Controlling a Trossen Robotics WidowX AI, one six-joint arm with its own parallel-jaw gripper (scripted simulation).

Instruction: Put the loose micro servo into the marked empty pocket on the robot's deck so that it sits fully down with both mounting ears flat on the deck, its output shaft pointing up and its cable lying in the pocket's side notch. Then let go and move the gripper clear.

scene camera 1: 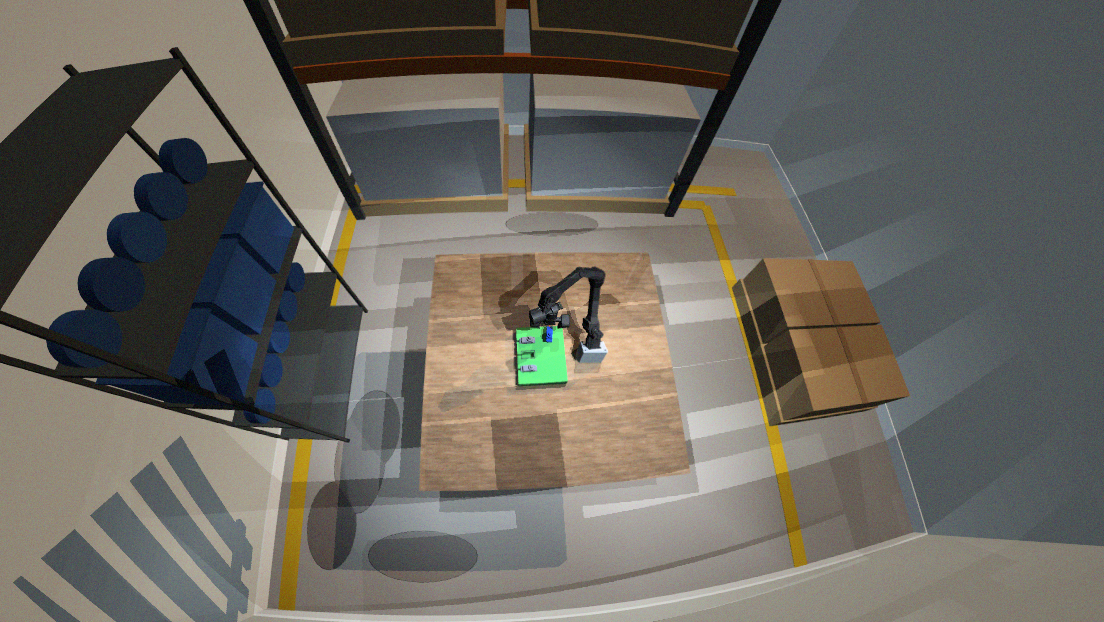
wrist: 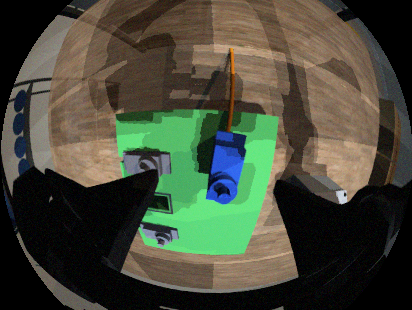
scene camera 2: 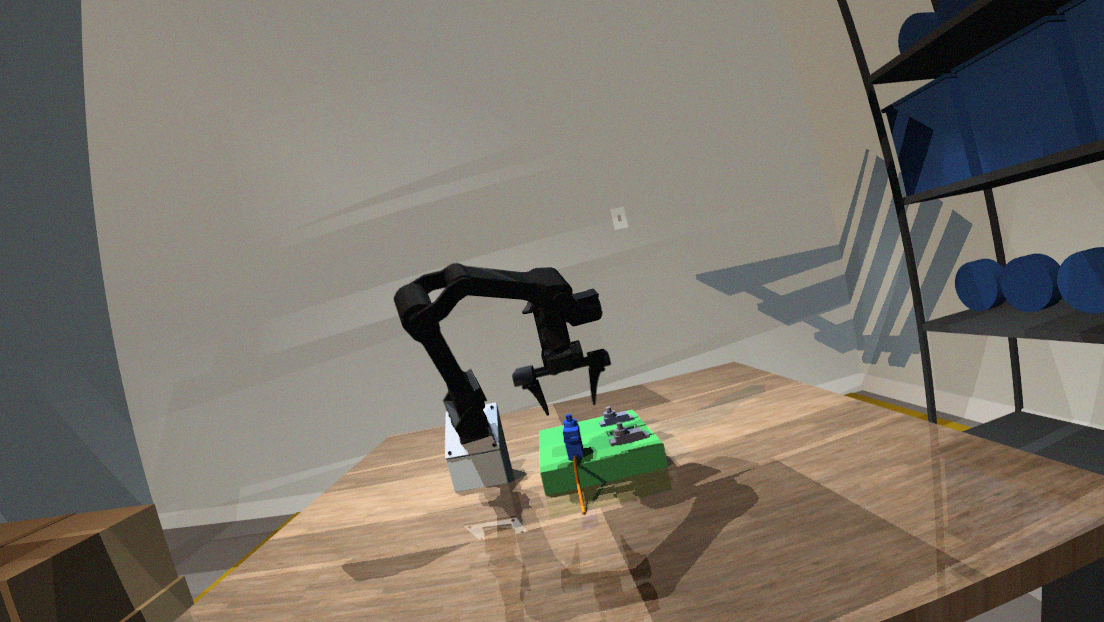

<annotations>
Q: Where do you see a blue micro servo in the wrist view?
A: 229,154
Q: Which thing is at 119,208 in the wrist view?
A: My gripper.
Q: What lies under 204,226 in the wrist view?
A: A green deck.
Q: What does my gripper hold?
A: Nothing.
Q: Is my gripper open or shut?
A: Open.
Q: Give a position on a green deck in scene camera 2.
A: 601,462
</annotations>
